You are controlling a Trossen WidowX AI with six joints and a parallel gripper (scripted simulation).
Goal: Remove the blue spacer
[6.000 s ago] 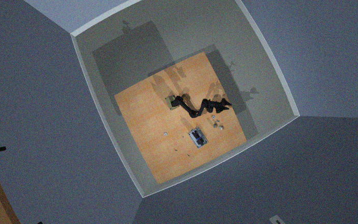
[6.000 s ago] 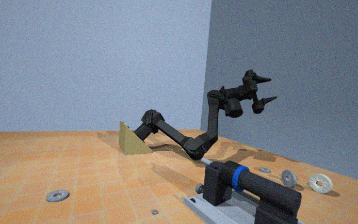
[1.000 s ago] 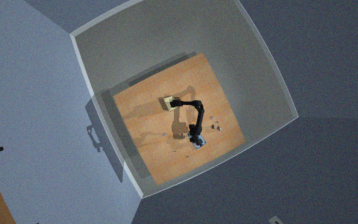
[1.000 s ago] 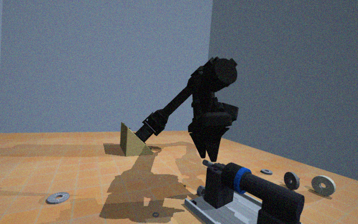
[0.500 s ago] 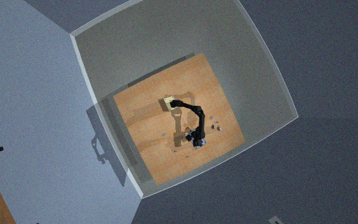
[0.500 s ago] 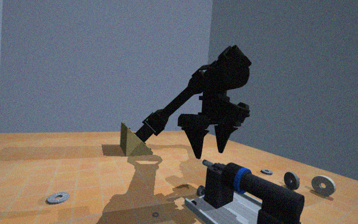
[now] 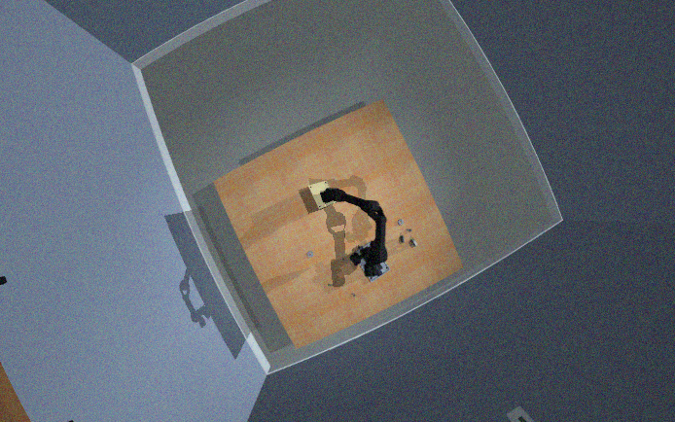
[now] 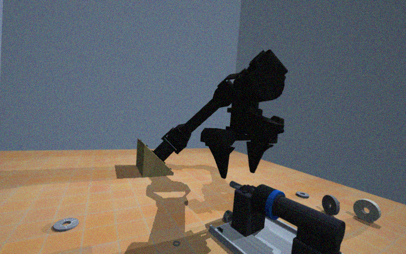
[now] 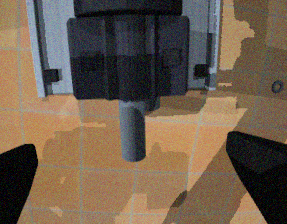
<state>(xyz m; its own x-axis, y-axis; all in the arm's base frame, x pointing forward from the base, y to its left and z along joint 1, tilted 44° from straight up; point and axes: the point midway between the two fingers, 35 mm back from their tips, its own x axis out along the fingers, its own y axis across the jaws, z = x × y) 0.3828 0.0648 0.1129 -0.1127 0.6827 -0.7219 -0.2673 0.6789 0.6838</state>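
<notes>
My gripper tip is 5 cm short of the grey shaft, 3 cm above it and 1 cm to the right of it. From my gripper tip the other things lie so: blue spacer (9 cm ahead, 3 cm below, 2 cm to the left); flat washer (29 cm to the left, 10 cm below, 7 cm behind).
</notes>
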